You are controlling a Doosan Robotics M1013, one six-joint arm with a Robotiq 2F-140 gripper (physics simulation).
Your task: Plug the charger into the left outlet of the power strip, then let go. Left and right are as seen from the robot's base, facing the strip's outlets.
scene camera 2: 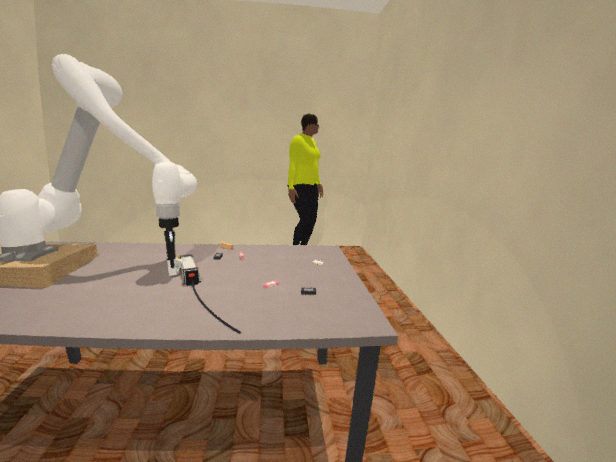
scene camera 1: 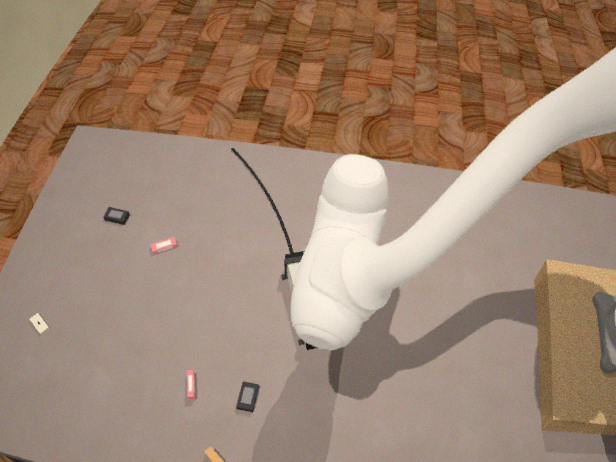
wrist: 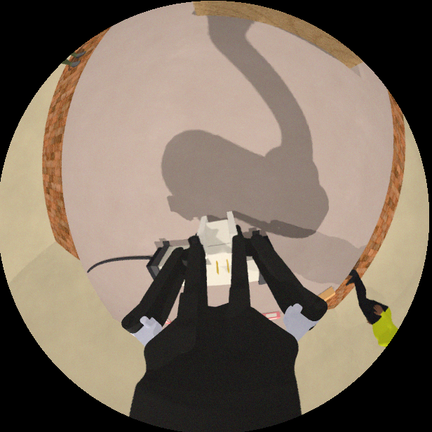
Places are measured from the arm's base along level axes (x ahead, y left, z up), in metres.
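Pixels of known places: gripper, between the fingertips: [scene camera 2: 172, 273]; arm's base, origin of its link: [scene camera 2: 25, 255].
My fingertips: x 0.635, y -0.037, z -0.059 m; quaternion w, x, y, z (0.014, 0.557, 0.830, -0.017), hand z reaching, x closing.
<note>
Ahead of a thing's pixels: the offset from my fingertips to its top centre. "*": to the spot under its first point.
My gripper [scene camera 2: 172, 264] [wrist: 218, 221] is shut on the white charger [scene camera 2: 173, 271] [wrist: 218, 231], low at the robot-facing side of the power strip. In the wrist view the charger's two gold prongs [wrist: 217, 267] point toward the strip and show against its pale body. The power strip {0.052 m up, 0.068 m ahead, 0.001 m left} [scene camera 1: 293, 273] [scene camera 2: 188, 263] [wrist: 220, 279] is cream with black ends; the arm covers much of it in scene camera 1. Its black cable {* 0.003 m down, 0.186 m ahead, 0.266 m right} [scene camera 1: 270, 200] [scene camera 2: 215, 315] [wrist: 120, 258] curves away from one end. The outlet openings are hidden, and contact between prongs and strip cannot be told.
Black devices {0.005 m up, 0.544 m ahead, 0.171 m right} [scene camera 1: 116, 215] {0.005 m up, 0.155 m ahead, 0.222 m left} [scene camera 1: 248, 396], red-and-white pieces {0.003 m up, 0.405 m ahead, 0.104 m right} [scene camera 1: 164, 245] {0.011 m up, 0.268 m ahead, 0.216 m left} [scene camera 1: 190, 384], a cream plate {0.001 m down, 0.633 m ahead, 0.137 m left} [scene camera 1: 39, 330] and an orange block {* 0.017 m up, 0.194 m ahead, 0.350 m left} [scene camera 1: 214, 454] lie beyond the strip. The robot's base stands on a wooden block [scene camera 1: 562, 350] [scene camera 2: 75, 260]. A person in yellow [scene camera 2: 304, 160] stands behind the table.
</note>
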